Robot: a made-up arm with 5 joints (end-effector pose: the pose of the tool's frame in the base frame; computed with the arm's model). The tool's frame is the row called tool. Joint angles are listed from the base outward.
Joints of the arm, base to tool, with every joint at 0 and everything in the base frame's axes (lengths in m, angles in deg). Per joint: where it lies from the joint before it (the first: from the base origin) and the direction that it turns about. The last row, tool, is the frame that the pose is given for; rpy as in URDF.
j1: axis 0 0 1 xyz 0.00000 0.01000 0.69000
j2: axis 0 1 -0.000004 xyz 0.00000 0.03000 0.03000
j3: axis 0 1 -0.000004 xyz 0.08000 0.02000 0.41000
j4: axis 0 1 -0.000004 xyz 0.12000 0.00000 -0.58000
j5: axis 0 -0.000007 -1 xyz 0.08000 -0.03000 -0.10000
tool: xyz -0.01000 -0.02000 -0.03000 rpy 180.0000 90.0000 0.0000
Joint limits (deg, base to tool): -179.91..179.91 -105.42..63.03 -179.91..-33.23 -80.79..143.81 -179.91..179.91
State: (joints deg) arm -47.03 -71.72 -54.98 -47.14 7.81
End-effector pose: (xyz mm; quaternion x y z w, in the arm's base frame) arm -15.2 28.6 1503.9 0.6989 -0.2545 0.6314 0.2195
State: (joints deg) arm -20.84 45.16 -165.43 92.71 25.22
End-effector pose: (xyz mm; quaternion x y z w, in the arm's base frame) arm 846.2 -305.5 1262.0 -0.8003 0.2622 0.4637 0.2751
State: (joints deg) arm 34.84 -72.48 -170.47 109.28 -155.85
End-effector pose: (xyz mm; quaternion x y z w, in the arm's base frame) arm -767.4 -482.5 1236.8 0.2942 -0.2889 0.3460 0.8428
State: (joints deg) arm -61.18 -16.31 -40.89 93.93 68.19
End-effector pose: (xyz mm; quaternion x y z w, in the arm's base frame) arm 251.8 -402.4 783.9 -0.0646 0.6203 0.5093 0.5930
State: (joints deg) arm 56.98 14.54 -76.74 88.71 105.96
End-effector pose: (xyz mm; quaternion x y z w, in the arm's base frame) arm 378.3 656.5 787.7 -0.6023 0.4456 0.6504 0.1250
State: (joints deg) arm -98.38 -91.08 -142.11 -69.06 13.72
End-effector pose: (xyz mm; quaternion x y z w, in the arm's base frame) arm 152.0 1021.3 918.9 -0.0934 0.2837 0.5982 0.7436
